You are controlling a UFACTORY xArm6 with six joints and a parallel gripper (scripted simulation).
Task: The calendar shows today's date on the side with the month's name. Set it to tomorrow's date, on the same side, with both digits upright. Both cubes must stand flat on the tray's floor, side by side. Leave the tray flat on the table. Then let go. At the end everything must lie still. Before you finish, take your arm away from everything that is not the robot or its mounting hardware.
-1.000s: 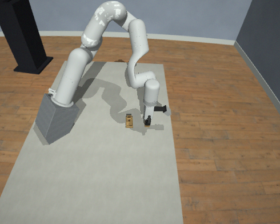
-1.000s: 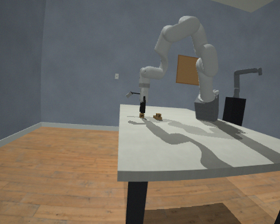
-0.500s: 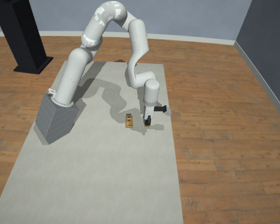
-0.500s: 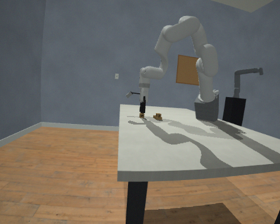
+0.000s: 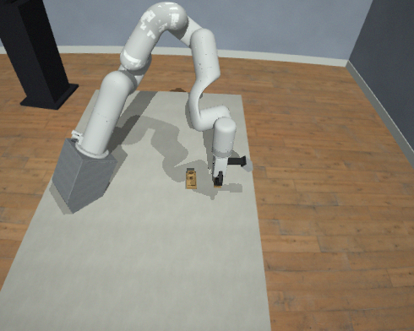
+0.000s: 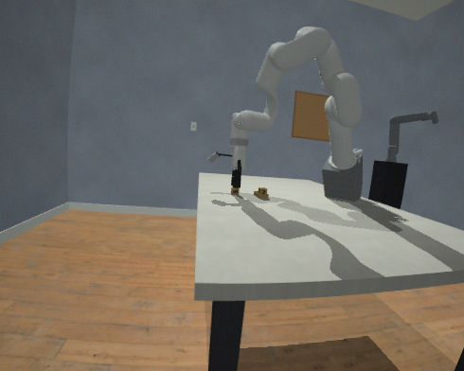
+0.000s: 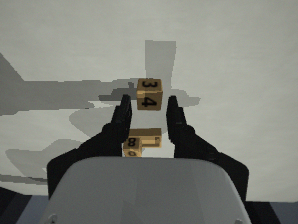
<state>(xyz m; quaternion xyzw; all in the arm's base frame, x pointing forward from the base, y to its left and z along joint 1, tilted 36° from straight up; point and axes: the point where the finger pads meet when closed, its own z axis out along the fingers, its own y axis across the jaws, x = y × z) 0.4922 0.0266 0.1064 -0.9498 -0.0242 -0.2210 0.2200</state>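
My hand is 4 cm above the wooden digit cube. The rest, counted from my hand: wooden calendar tray 11 cm behind, 1 cm to the right, 4 cm below.
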